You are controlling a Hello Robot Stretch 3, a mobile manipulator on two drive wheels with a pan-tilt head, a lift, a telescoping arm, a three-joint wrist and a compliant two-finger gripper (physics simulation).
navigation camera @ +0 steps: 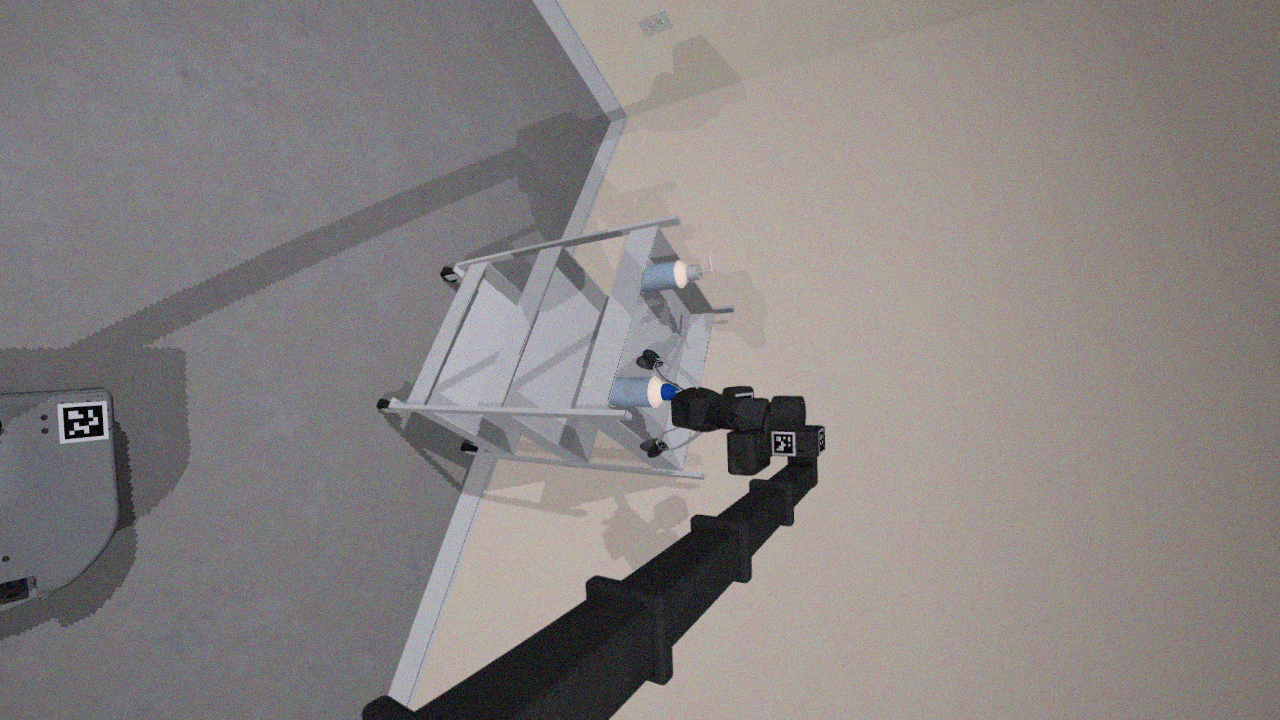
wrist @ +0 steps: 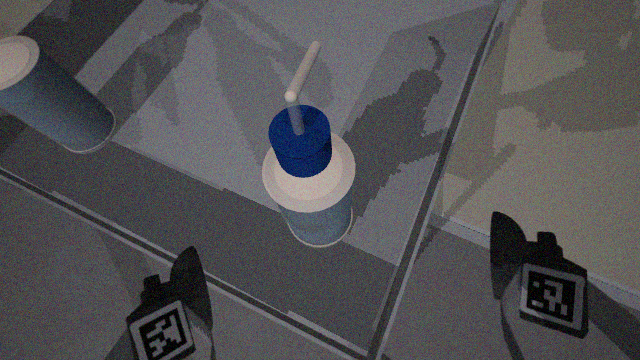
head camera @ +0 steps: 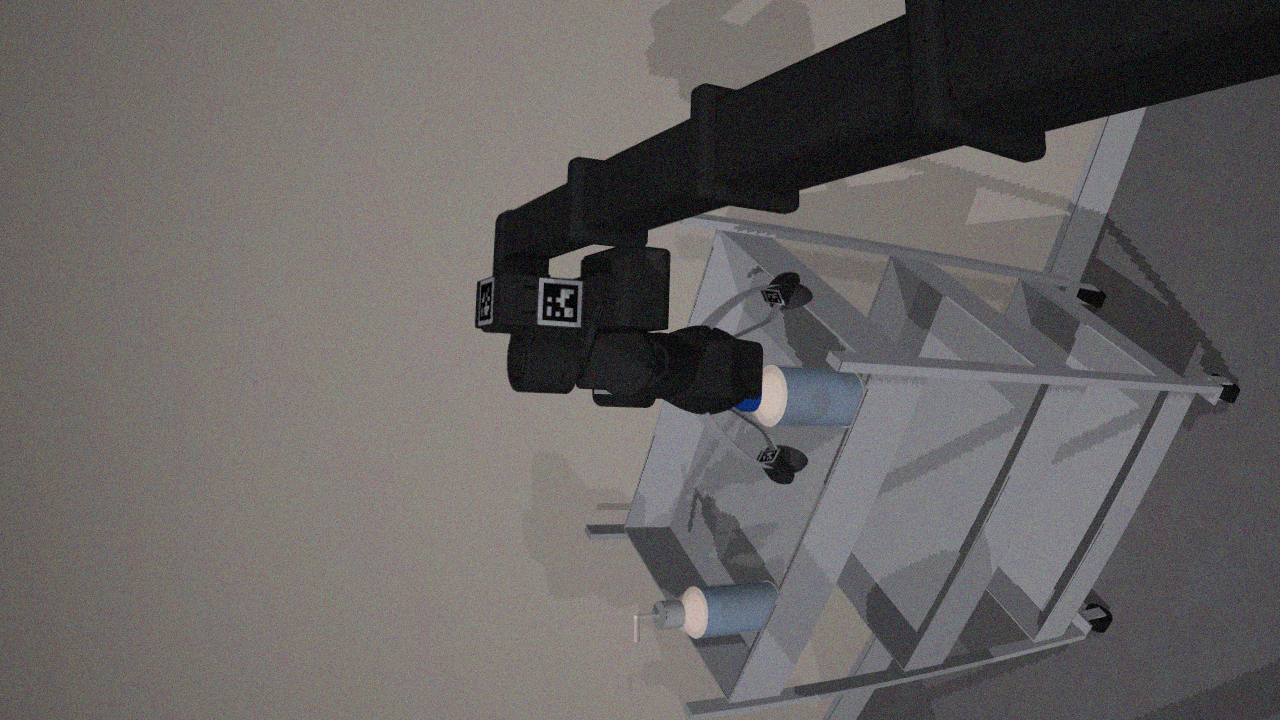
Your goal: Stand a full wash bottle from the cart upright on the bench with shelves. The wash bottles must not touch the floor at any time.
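Frame: origin at the robot's base, x ahead, y left, z up, level; centimetres.
Seen in the pictures: gripper, fingertip midpoint: point(navigation camera: 644, 403) point(wrist: 343, 257) point(head camera: 796, 378).
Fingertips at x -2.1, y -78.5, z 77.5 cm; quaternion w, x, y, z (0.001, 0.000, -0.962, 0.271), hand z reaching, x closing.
Note:
Pixels of each thing's top centre, then the offset from my fingertips to it. "spot": a spot on its surface instead.
- white angled spout, surface spot: point(wrist: 320, 220) point(head camera: 803, 392) point(navigation camera: 638, 395) spot: dx +1.2, dy -3.1, dz -3.0 cm
- second wash bottle with a grey cap, top centre: point(head camera: 631, 622) point(navigation camera: 713, 266) dx +26.3, dy -19.6, dz +6.2 cm
A wash bottle with a blue cap and a white angled spout point(head camera: 819, 395) point(navigation camera: 635, 392) point(wrist: 320, 220) stands upright near a corner of the top shelf of the grey cart point(head camera: 832, 528) point(navigation camera: 601, 358) point(wrist: 240, 165). A second wash bottle with a grey cap point(head camera: 738, 608) point(navigation camera: 664, 274) point(wrist: 65, 110) stands upright near the other end of that shelf. Their fill levels are hard to tell. My gripper point(head camera: 786, 377) point(navigation camera: 651, 402) point(wrist: 343, 257) is open, its fingers spread wide over the shelf, one to each side of the blue-capped bottle. The wrist hides part of the cap in the head view. The bench does not show.
The top shelf has raised rims and the cart has corner posts, lower shelves and black casters. A beige wall point(head camera: 268, 358) point(navigation camera: 1029, 358) stands behind the cart. My arm point(head camera: 805, 134) point(navigation camera: 626, 617) reaches across at height. My base point(navigation camera: 53, 501) shows at the navigation view's left edge.

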